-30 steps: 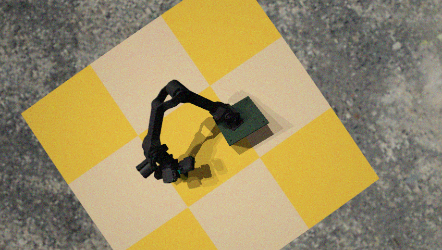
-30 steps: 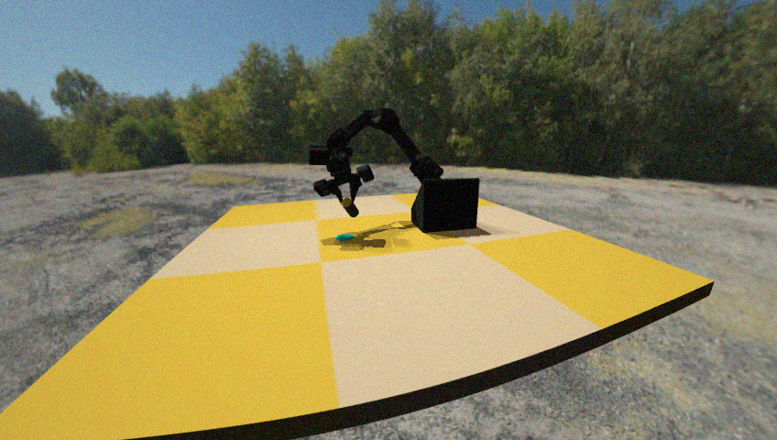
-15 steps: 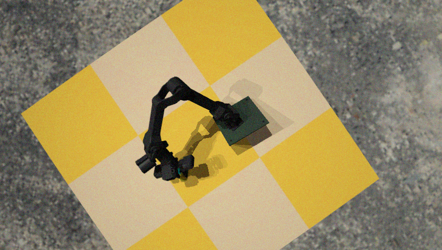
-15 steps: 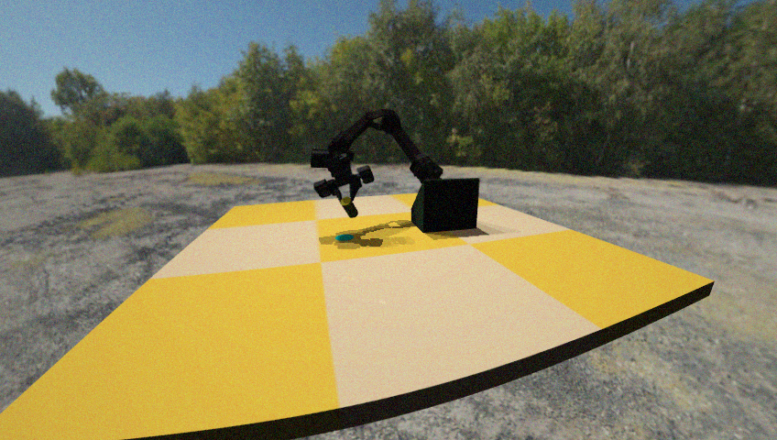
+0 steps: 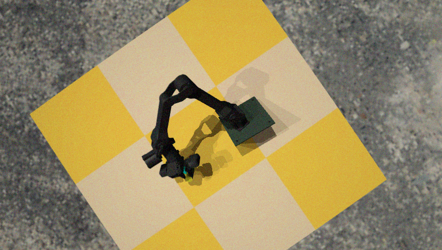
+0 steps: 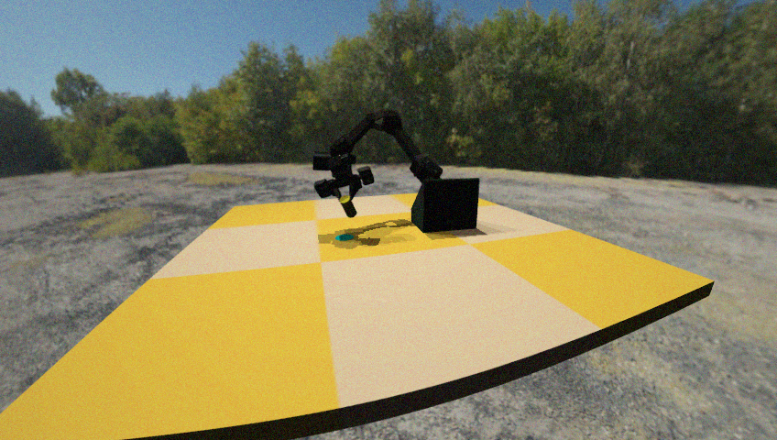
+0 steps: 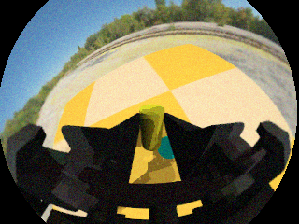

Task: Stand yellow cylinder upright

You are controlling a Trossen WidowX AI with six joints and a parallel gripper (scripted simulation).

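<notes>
The cyan circle is 30 mm to the right of my gripper tip and 130 mm below it. The rest, counted from my gripper tip: yellow tall cylinder: 10 mm behind, 10 mm to the right, 20 mm below.
</notes>
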